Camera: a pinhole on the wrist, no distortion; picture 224 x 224 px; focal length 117.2 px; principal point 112.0 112.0 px. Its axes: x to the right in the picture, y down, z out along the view. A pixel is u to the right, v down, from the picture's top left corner.
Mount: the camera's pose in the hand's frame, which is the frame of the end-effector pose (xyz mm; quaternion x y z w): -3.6 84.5 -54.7 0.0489 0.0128 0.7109 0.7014
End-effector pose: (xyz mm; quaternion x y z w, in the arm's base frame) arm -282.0 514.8 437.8 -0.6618 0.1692 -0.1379 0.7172
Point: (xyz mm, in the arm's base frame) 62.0 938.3 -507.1
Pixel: outside the picture
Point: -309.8 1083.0 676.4
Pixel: 62 181
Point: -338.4 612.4 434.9
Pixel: 46 214
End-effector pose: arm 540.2 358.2 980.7 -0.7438 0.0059 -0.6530 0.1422
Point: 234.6 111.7 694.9
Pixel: behind the camera
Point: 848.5 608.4 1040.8
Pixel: 38 107
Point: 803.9 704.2 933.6
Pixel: 12 144
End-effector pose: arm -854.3 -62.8 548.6 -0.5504 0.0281 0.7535 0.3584
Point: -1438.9 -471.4 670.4
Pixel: outside the picture
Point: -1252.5 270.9 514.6
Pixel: 97 66
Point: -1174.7 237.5 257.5
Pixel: outside the picture
